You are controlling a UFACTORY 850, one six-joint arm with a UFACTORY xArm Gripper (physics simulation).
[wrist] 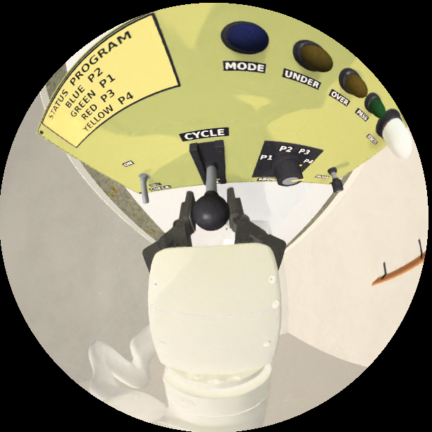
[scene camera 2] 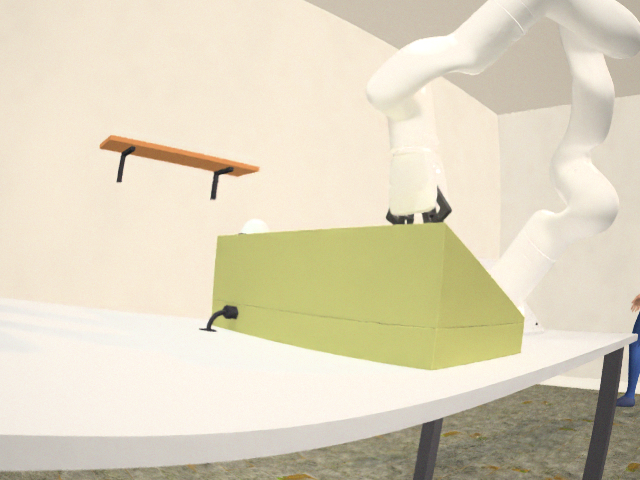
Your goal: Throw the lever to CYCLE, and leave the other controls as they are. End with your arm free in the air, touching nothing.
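The lever (wrist: 211, 180) has a grey shaft and a black ball knob, and rises from a black slotted bracket below the CYCLE label (wrist: 204, 133) on the sloped green panel (wrist: 150, 117). My gripper (wrist: 210, 197) is shut on the lever's black ball knob, with a finger on each side of it. In the scene view my gripper (scene camera 2: 412, 219) shows above the top edge of the green console (scene camera 2: 330, 279), whose back hides the fingertips, the lever and the panel. The lower end of the lever's slot is partly hidden behind the shaft.
A grey toggle switch (wrist: 144, 187) is left of the lever. The program knob (wrist: 288, 172) and a small toggle (wrist: 335, 180) are to its right. A blue lamp (wrist: 245, 37) and a white dome (wrist: 397, 137) stand farther up. The console rests on a white table (scene camera 2: 155, 382).
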